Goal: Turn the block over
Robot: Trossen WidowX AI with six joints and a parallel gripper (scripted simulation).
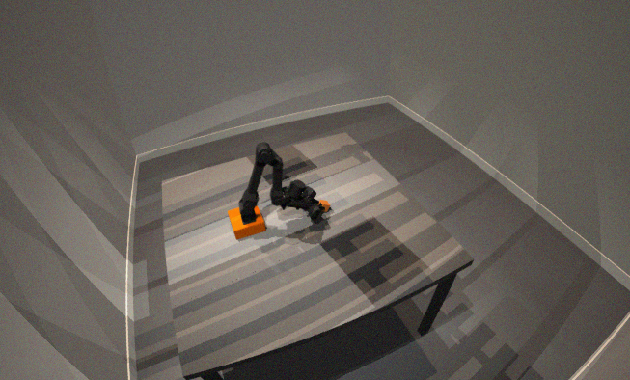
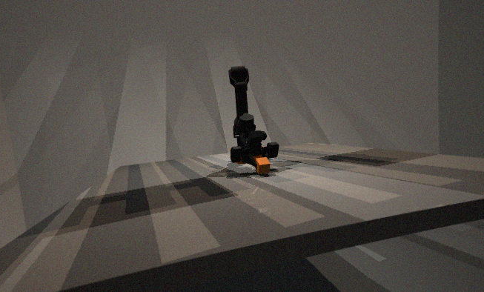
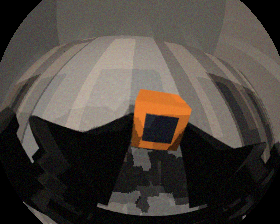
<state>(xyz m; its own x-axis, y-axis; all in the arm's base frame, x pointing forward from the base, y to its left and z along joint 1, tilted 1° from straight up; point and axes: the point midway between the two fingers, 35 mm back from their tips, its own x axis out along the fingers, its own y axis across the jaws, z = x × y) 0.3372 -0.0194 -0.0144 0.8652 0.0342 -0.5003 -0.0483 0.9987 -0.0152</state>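
My gripper tip is right at the small orange block.
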